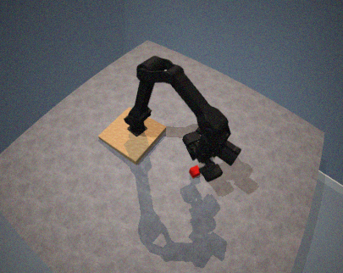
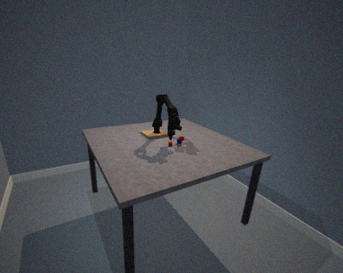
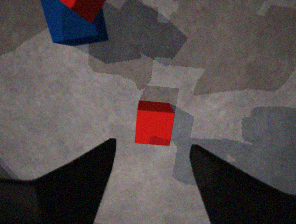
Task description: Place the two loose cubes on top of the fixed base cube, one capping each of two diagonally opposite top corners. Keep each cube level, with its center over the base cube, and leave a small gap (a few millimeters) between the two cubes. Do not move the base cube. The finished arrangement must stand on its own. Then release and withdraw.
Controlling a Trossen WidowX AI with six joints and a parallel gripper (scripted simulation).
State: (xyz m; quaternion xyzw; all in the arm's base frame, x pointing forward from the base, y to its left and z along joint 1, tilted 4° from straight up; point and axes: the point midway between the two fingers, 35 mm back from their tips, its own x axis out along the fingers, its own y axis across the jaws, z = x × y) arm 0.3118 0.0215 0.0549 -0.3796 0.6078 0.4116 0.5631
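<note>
The red cube lies 20 mm behind my gripper tip, 120 mm to the left of it and 10 mm below it. The rest, counted from my gripper tip: blue cube (30 mm behind, 100 mm to the left, 50 mm below).
</note>
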